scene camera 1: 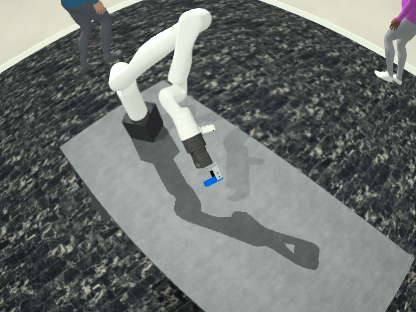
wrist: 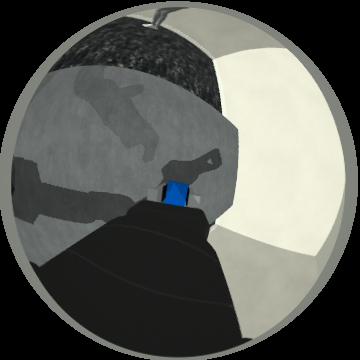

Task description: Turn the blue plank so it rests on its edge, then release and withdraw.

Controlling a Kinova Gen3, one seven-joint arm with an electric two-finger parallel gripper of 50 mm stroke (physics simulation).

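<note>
The blue plank (scene camera 1: pixel 211 182) (wrist: pixel 176 194) is between the fingers of my gripper (scene camera 1: pixel 215 177) (wrist: pixel 176 191), which is shut on it. In the scene view the plank shows below the fingertips, its left end sticking out past them; part of it is hidden by the fingers. In the wrist view its end shows between the two fingers, with a finger on each side. Whether the plank touches the table, and how it is turned, I cannot tell.
The grey table top (scene camera 1: pixel 300 210) (wrist: pixel 60 135) carries the arm's black base (scene camera 1: pixel 143 122) and the arm's long shadows. Two people stand on the dark floor beyond the table.
</note>
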